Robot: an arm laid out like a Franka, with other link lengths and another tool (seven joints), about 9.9 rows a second.
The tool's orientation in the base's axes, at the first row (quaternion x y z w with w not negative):
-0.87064, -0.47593, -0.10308, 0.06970
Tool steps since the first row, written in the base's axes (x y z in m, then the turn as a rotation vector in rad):
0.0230, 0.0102, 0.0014, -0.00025, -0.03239, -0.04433
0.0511, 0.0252, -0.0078, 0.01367, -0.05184, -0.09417
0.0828, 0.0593, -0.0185, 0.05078, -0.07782, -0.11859
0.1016, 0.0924, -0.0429, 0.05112, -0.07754, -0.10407
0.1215, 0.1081, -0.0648, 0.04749, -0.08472, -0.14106
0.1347, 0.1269, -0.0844, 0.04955, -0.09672, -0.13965
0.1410, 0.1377, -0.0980, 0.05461, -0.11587, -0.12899
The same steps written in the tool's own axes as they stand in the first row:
0.0207, 0.0139, 0.0035, -0.03741, 0.01822, 0.03582
0.0455, 0.0297, 0.0189, -0.05818, 0.04157, 0.08142
0.0873, 0.0384, 0.0403, -0.06583, 0.08738, 0.10358
0.1181, 0.0370, 0.0733, -0.06185, 0.08718, 0.08961
0.1360, 0.0459, 0.1003, -0.07870, 0.08884, 0.12347
0.1534, 0.0473, 0.1249, -0.08704, 0.09699, 0.11970
0.1622, 0.0472, 0.1411, -0.09736, 0.11129, 0.10574

